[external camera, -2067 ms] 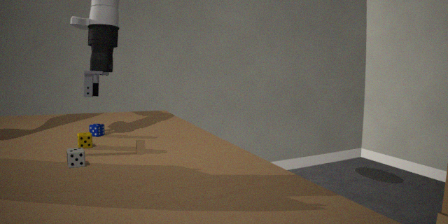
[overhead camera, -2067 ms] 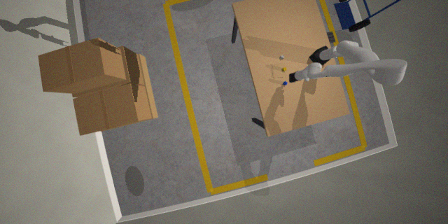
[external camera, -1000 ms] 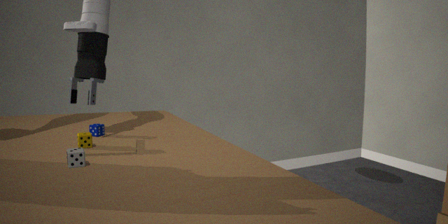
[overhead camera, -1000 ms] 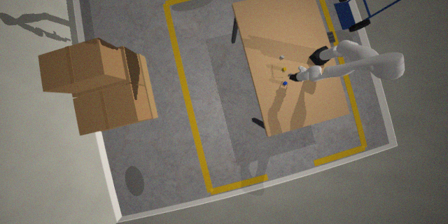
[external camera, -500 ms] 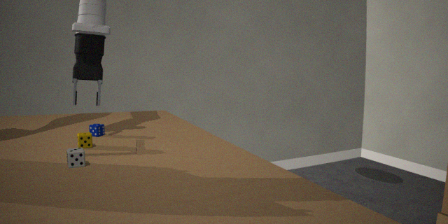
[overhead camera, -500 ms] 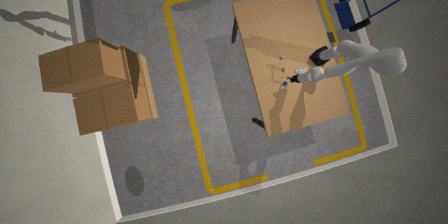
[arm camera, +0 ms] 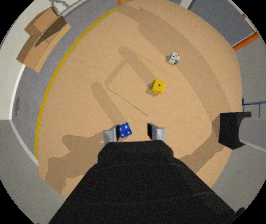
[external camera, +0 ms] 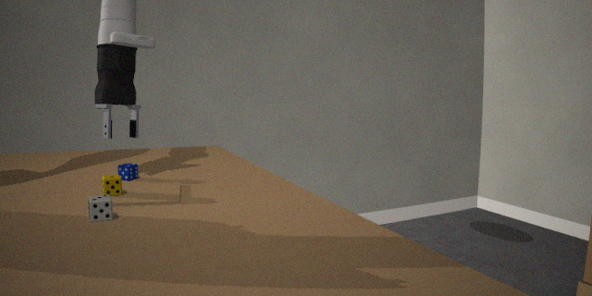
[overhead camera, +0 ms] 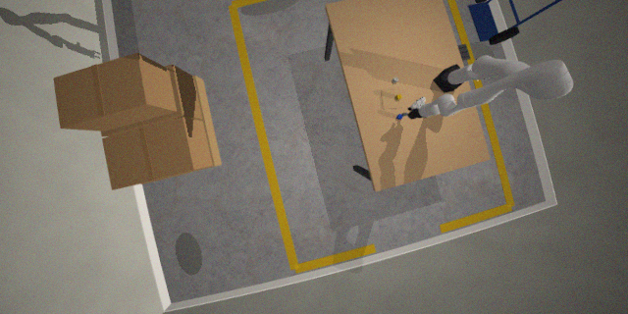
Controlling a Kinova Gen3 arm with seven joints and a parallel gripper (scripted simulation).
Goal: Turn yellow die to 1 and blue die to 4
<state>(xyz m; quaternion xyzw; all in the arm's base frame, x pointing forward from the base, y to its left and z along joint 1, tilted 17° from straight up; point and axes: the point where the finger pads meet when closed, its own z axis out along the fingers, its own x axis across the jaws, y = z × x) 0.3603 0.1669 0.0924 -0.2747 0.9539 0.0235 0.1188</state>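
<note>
My hand is 10 mm short of the blue die, 20 mm to the right of it and 90 mm above it. From my hand the other things lie so: white die 10 mm behind, 250 mm to the right, 90 mm below; tan mat 40 mm ahead, 120 mm to the right, 100 mm below; yellow die 10 mm behind, 120 mm to the right, 90 mm below.
</note>
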